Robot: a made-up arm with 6 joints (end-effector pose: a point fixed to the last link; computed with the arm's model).
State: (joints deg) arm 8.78 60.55 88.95 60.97 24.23 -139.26
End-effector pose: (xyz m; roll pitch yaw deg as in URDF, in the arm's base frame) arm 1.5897 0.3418 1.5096 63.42 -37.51 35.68
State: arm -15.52 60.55 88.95 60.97 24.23 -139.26
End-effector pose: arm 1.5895 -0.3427 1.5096 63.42 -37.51 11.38
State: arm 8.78 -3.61 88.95 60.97 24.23 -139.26
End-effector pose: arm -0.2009 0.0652 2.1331 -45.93 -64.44 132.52
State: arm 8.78 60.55 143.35 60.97 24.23 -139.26
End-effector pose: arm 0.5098 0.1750 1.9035 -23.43 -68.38 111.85
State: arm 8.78 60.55 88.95 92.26 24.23 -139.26
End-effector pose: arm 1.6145 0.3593 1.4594 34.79 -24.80 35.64
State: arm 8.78 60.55 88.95 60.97 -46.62 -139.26
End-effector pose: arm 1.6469 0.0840 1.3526 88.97 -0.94 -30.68
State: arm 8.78 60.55 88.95 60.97 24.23 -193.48
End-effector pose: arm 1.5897 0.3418 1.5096 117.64 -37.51 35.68
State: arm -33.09 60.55 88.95 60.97 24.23 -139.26
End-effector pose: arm 1.4119 -0.8066 1.5096 63.42 -37.51 -6.19
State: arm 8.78 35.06 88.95 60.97 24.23 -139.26
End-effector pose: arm 0.9726 0.2464 2.0032 41.44 -58.66 52.40
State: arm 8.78 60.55 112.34 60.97 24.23 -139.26
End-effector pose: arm 1.1744 0.2776 1.8075 44.11 -57.11 50.14
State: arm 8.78 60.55 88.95 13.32 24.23 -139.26
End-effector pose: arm 1.5755 0.2687 1.5563 120.16 -51.72 17.56
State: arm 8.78 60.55 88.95 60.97 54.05 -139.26
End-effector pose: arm 1.4767 0.4179 1.5138 39.35 -38.67 73.81
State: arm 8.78 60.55 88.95 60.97 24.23 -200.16
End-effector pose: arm 1.5897 0.3418 1.5096 124.32 -37.51 35.68
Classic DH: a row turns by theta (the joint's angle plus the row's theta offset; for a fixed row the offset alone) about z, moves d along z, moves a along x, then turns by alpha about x. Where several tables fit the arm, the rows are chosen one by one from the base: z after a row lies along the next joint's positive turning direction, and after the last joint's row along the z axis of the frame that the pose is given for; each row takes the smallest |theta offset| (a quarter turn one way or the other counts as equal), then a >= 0, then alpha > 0; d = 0 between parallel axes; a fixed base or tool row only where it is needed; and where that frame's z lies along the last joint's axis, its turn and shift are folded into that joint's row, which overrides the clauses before.
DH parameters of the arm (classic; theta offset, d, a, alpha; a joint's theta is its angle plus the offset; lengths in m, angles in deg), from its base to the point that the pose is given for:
joint 1: 0 0.376 0.22 -90
joint 2: -90 0 0.544 180
joint 3: 0 0 0.267 -90
joint 4: 0 -0.988 0 90
joint 5: 0 0 0 -90
joint 6: 90 -0.265 0 90
tool (fixed): -90 0 0 0

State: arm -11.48 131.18 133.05 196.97 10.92 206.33
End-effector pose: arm 1.8295 -0.3865 0.2774 -43.49 8.57 -14.69
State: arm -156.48 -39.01 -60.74 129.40 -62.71 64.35
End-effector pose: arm -1.0468 -0.2571 0.7748 165.79 -20.75 156.27
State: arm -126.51 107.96 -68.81 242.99 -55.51 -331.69
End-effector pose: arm 0.3814 0.1881 -0.2215 -105.01 23.93 0.04
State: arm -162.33 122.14 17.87 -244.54 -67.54 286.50
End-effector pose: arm -0.8036 -0.0239 -1.0608 -121.09 27.92 126.89
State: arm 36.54 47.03 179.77 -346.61 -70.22 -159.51
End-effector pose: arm -0.0711 -0.1246 1.5217 178.09 -60.44 10.33
